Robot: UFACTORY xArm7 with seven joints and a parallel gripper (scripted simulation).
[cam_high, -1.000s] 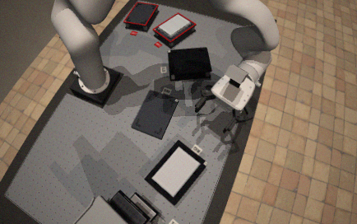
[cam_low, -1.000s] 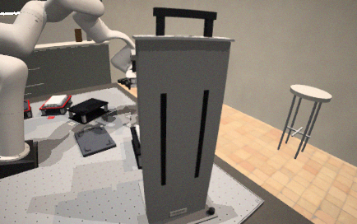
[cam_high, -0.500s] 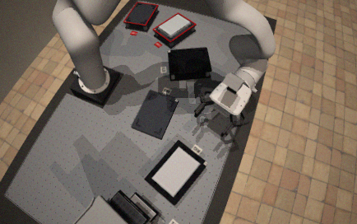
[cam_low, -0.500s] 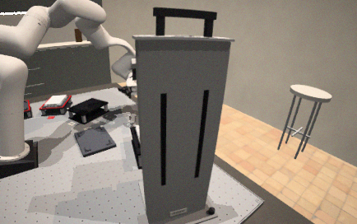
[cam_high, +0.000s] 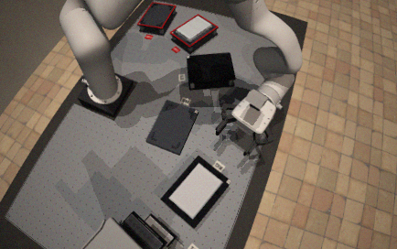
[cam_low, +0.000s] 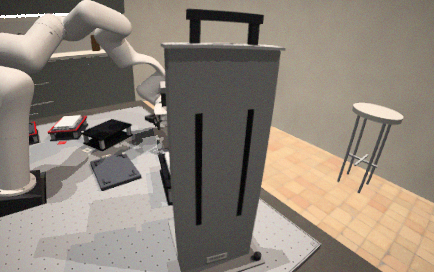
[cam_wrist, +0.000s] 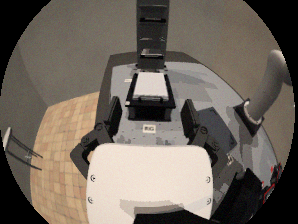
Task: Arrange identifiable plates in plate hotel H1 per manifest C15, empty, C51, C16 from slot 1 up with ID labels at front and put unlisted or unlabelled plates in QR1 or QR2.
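Now: hand 140 mm to the left of the white plate, 60 mm past it and 60 mm above it. Also, from my hand: H1 deck label 300 mm to the right, 130 mm below, 10 mm behind; then tall grey tower 390 mm to the right, 150 mm behind, 70 mm above.
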